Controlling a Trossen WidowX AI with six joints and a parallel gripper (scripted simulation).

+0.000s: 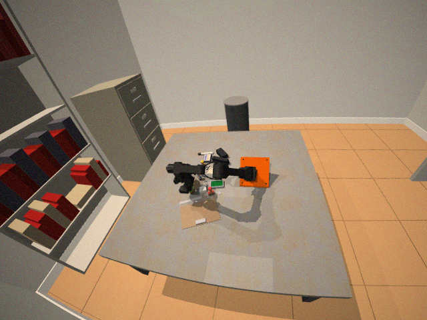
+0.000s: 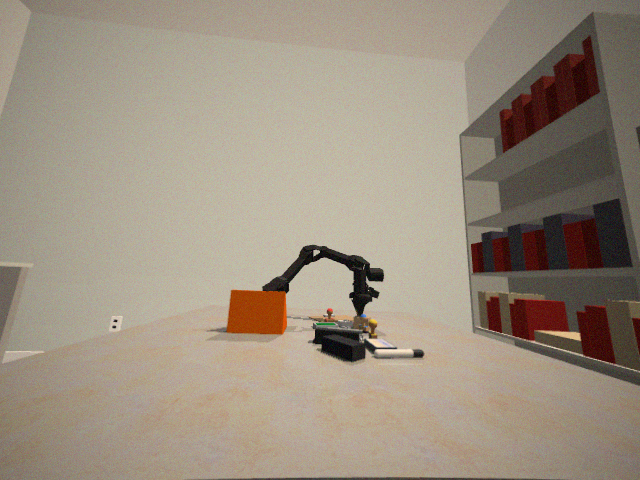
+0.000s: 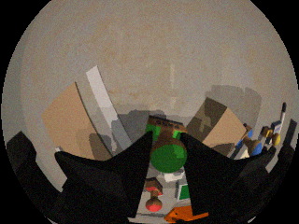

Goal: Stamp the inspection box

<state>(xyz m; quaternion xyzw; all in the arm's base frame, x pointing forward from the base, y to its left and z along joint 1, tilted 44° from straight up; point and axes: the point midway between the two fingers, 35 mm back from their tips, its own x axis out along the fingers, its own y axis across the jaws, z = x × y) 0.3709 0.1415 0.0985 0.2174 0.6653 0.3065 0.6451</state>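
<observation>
Right now the green ink pad is 150 mm behind my gripper tip, 100 mm to the right of it and 30 mm below it. Also, from my gripper tip: red-knobbed stamp 130 mm behind, 20 mm below, 10 mm to the right; brown box 60 mm to the right, 10 mm below; green-knobbed stamp 10 mm below.
</observation>
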